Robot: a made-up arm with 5 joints. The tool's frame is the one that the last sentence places.
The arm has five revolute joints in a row. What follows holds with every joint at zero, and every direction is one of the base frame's.
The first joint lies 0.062 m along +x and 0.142 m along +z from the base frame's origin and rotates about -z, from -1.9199 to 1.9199 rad.
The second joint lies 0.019 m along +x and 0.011 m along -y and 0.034 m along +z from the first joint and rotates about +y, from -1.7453 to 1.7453 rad.
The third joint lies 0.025 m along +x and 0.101 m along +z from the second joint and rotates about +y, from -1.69 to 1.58 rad.
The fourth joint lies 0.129 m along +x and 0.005 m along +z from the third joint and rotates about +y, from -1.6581 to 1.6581 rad.
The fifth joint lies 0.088 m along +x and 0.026 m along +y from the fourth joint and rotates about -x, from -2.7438 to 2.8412 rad.
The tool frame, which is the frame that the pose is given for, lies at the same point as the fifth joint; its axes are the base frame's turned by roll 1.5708, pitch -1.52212 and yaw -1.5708 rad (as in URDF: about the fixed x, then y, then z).
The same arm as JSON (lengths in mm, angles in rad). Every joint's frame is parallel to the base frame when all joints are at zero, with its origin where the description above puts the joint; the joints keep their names.
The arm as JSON. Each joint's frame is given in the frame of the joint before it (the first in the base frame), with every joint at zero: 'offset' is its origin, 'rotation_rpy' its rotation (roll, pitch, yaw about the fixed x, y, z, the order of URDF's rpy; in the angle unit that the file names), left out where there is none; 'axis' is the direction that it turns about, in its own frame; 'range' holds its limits. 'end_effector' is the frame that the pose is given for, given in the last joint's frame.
{"length_unit": "mm", "angle_unit": "rad", "chain": [{"id": "joint 1", "offset": [62.0, 0.0, 142.0], "axis": "-z", "range": [-1.9199, 1.9199]}, {"id": "joint 2", "offset": [19.0, -11.0, 34.0], "axis": "+y", "range": [-1.7453, 1.7453]}, {"id": "joint 3", "offset": [25.0, 0.0, 101.0], "axis": "+y", "range": [-1.69, 1.58]}, {"id": "joint 4", "offset": [129.0, 0.0, 5.0], "axis": "+y", "range": [-1.6581, 1.6581]}, {"id": "joint 5", "offset": [88.0, 26.0, 0.0], "axis": "-x", "range": [-2.7438, 2.8412]}], "end_effector": {"offset": [0.0, 0.0, 0.0], "rotation_rpy": [1.5708, -1.5221, -1.5708]}}
